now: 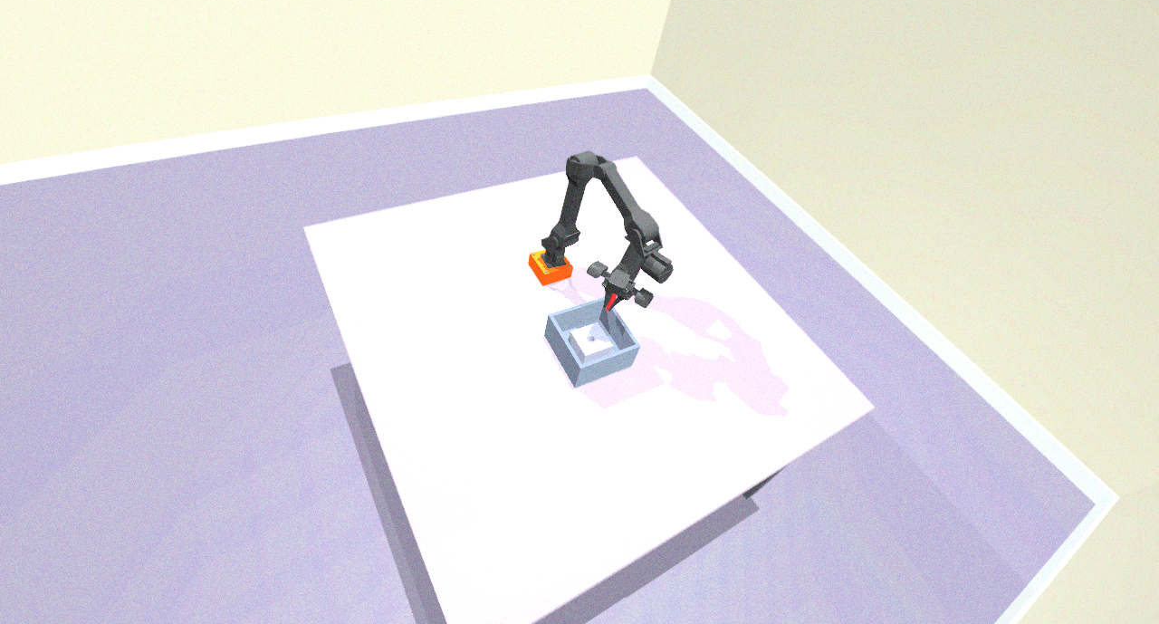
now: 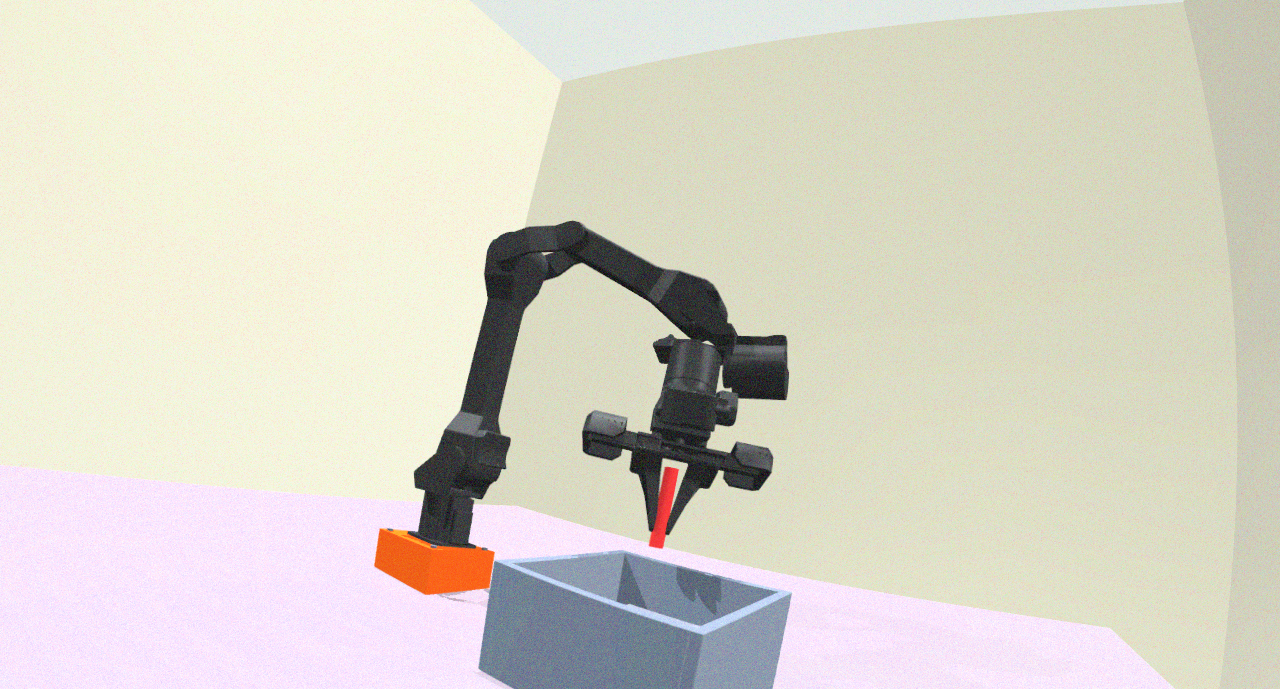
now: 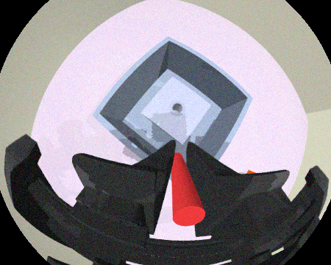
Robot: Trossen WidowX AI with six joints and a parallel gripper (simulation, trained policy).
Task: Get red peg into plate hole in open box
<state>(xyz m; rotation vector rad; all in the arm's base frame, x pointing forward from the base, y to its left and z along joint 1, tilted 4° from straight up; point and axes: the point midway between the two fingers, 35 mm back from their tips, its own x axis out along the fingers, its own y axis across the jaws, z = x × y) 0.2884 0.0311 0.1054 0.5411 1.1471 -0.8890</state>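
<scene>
The red peg is 1 cm behind my gripper tip, 2 cm to the left of it and 2 cm above it. From my gripper tip the other things lie so: grey box (3 cm ahead, 5 cm to the right, 11 cm below); then pale plate (3 cm ahead, 5 cm to the right, 9 cm below).
</scene>
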